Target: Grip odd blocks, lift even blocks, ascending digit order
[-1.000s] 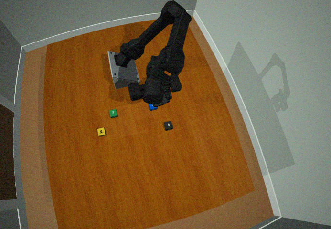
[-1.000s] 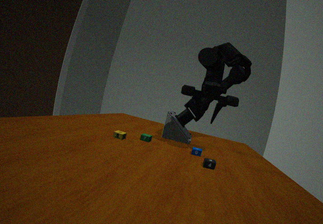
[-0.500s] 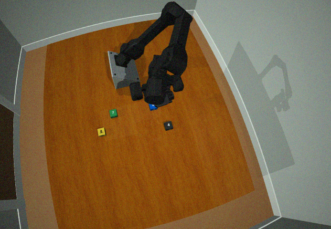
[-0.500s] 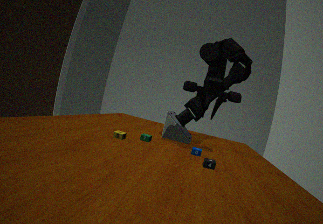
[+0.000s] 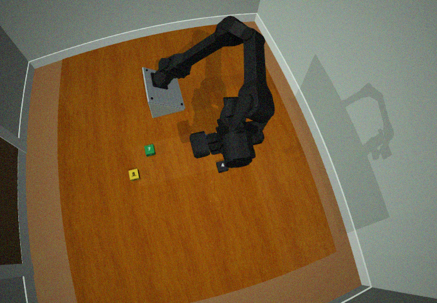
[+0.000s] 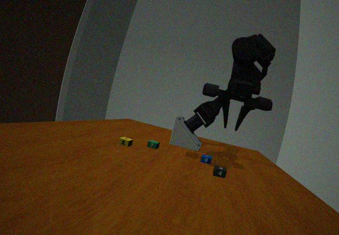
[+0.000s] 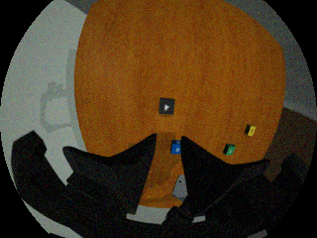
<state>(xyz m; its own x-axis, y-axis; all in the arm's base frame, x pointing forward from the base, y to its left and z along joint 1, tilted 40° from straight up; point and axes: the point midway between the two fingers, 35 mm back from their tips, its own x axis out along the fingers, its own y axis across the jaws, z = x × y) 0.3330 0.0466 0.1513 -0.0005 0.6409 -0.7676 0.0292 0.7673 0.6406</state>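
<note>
The black block lies 110 mm below my gripper tip and 10 mm ahead of it. Also, from my gripper tip: blue block (110 mm below, 90 mm behind, 40 mm to the right); green block (220 mm to the right, 110 mm below, 110 mm behind); yellow block (290 mm to the right, 110 mm below, 40 mm behind).
</note>
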